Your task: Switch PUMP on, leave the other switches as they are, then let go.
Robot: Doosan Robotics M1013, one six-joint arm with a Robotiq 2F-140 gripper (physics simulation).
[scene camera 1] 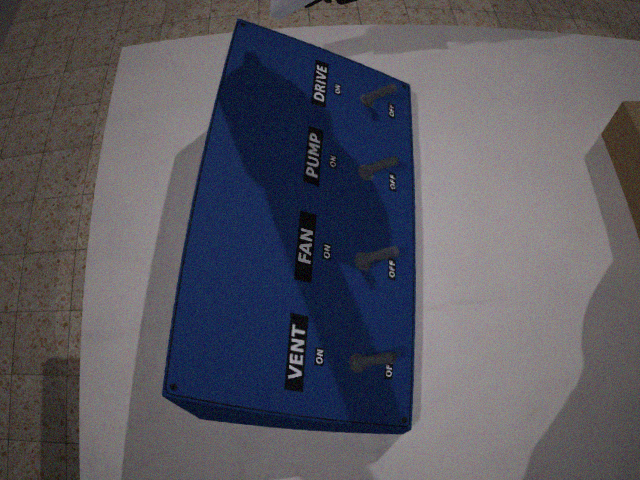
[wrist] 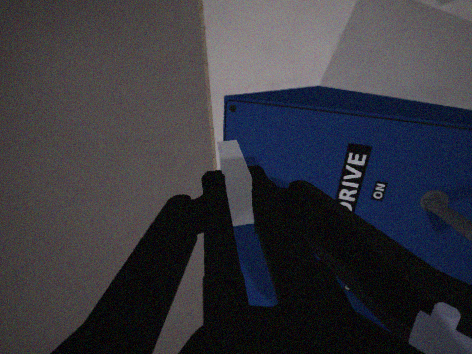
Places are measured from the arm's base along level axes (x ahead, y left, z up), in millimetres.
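Pixels of known places: gripper, between the fingertips: (scene camera 1: 274,10) (wrist: 228,158).
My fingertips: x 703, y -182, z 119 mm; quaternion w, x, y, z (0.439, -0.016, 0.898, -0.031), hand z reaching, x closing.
Behind a point stands the place of what it marks.
The blue switch panel (scene camera 1: 248,310) @(x 725, y 177, z 40 mm) (wrist: 295,145) @(x 693, y -179, z 40 mm) carries four grey levers in a row. The PUMP lever (scene camera 1: 379,167) @(x 577, y -12, z 6 mm) tilts to its OFF side, away from its ON mark. The DRIVE lever (scene camera 1: 378,96) @(x 567, y -131, z 2 mm) (wrist: 442,207) @(x 572, y -141, z 1 mm), the FAN lever (scene camera 1: 377,257) @(x 588, y 107, z 7 mm) and the VENT lever (scene camera 1: 373,360) @(x 599, y 224, z 9 mm) also tilt to OFF. My gripper (wrist: 228,158) @(x 703, y -182, z 119 mm) is shut with its pale pads together and nothing between them. In the wrist view it is in front of the panel's DRIVE end, apart from the DRIVE lever, and hides the PUMP switch. Part of it shows at the top edge of the scene view, beyond the panel.
The panel stands on a white table (scene camera 1: 491,206) @(x 395, y -21, z -108 mm), with tiled floor (scene camera 1: 46,206) beyond the table's edge. A tan block (scene camera 1: 625,139) @(x 143, y -117, z -49 mm) shows at the right edge of the scene view. A large brownish-grey surface (wrist: 100,100) fills the left of the wrist view. A dark shadow crosses the panel.
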